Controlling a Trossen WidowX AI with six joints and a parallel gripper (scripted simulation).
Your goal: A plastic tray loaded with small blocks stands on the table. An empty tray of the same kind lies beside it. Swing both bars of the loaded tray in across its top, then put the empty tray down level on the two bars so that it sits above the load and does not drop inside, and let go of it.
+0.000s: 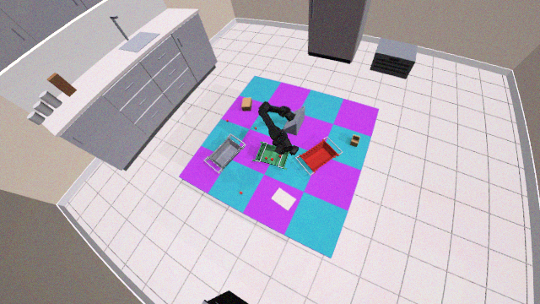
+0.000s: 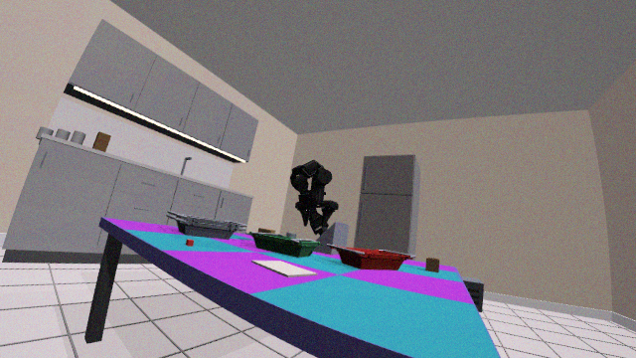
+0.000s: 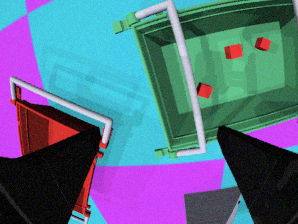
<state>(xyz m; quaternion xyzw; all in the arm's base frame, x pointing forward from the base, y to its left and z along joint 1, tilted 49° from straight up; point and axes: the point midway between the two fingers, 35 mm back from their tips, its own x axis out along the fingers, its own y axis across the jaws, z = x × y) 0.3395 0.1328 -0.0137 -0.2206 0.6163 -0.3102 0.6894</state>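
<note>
The red tray is 22 cm to the left of my gripper tip, 10 cm behind it and 8 cm below it. Also, from my gripper tip: white flat plate: 30 cm ahead, 12 cm below, 10 cm to the left.
</note>
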